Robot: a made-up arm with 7 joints. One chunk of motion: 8 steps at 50 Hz.
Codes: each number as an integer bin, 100 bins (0 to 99) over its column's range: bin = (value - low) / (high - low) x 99, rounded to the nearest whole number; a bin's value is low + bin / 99 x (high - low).
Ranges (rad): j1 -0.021..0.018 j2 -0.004..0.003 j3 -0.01..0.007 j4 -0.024..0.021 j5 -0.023..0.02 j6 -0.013..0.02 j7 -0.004..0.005
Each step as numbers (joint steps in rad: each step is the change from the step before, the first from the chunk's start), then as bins.
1 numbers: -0.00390 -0.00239 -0.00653 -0.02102 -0.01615 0.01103 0.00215
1 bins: 43 23 20 7 16 72 68
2 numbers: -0.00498 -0.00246 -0.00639 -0.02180 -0.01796 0.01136 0.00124
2 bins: 41 22 21 5 12 73 58
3 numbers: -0.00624 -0.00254 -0.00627 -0.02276 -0.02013 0.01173 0.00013
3 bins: 37 21 22 3 7 74 45
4 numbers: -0.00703 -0.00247 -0.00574 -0.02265 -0.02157 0.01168 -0.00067
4 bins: 35 22 25 3 3 74 37
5 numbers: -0.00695 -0.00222 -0.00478 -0.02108 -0.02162 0.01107 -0.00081
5 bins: 36 25 30 6 3 72 35
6 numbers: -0.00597 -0.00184 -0.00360 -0.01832 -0.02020 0.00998 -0.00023
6 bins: 38 31 37 12 6 69 41
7 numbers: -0.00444 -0.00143 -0.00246 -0.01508 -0.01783 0.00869 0.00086
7 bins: 42 36 44 20 12 65 53
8 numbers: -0.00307 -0.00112 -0.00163 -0.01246 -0.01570 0.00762 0.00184
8 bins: 46 41 49 25 17 62 64
